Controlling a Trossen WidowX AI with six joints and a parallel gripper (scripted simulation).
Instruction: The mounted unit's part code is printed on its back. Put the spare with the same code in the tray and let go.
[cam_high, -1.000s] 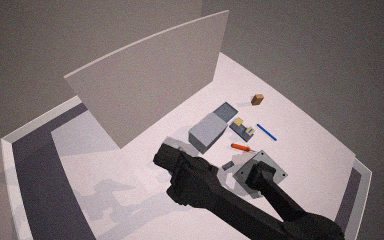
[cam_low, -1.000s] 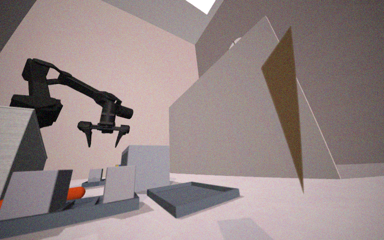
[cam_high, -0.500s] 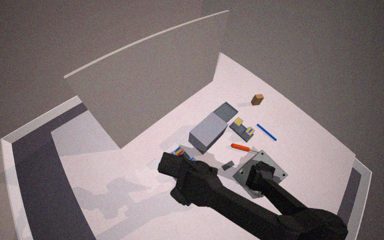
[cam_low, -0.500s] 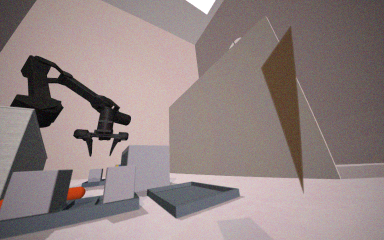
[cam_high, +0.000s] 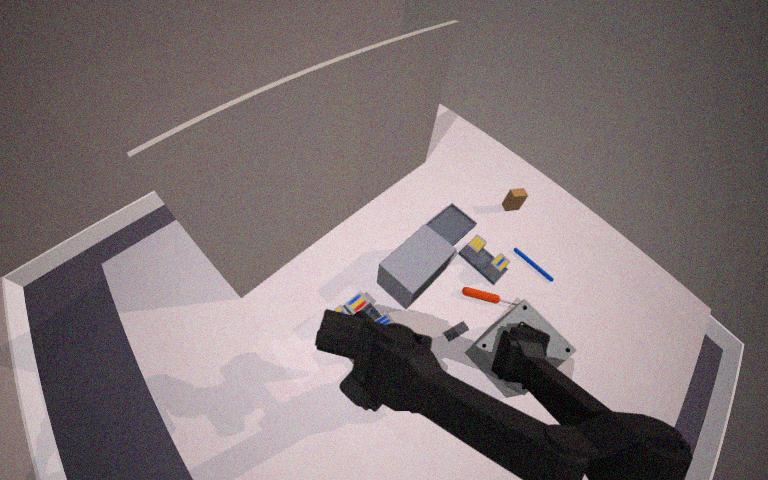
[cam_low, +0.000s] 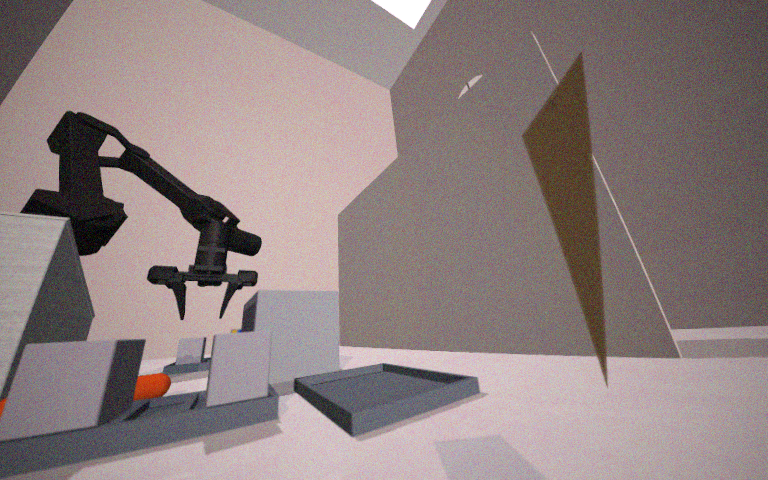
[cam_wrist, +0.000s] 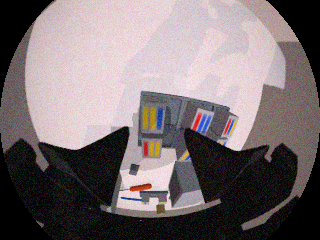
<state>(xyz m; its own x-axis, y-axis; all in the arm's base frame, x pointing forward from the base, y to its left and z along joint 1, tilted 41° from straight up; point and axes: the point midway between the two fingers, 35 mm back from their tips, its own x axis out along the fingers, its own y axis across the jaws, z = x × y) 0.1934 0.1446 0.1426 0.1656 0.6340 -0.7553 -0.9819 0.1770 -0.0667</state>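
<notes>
The grey spare block lies 5 cm below my gripper tip. Also, from my gripper tip: grey box: 23 cm to the right, 9 cm ahead, 4 cm below; grey wall: 34 cm ahead, 26 cm to the right, 14 cm above; dark grey tray: 44 cm to the right, 10 cm ahead, 8 cm below.
</notes>
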